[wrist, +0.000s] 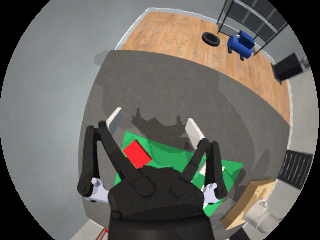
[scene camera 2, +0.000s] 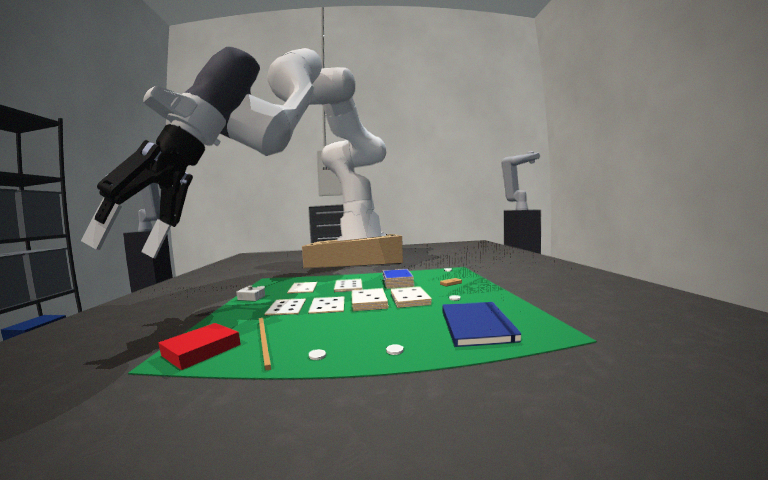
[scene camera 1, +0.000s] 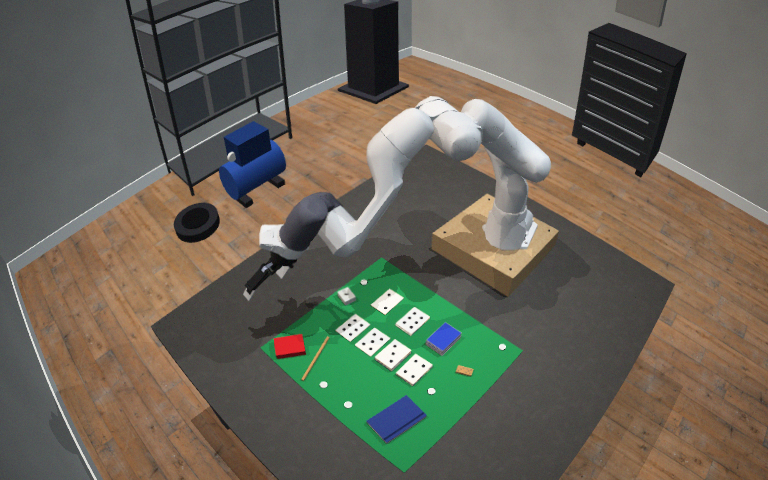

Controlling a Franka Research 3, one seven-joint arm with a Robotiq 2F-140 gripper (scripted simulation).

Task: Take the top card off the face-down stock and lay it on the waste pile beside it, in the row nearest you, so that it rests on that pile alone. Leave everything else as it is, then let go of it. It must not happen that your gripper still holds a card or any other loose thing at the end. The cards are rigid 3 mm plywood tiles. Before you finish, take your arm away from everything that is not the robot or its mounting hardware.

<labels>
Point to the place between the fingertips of the gripper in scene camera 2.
123,251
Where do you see a red block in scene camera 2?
183,351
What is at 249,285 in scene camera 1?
The gripper.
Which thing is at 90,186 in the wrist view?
The gripper.
</labels>
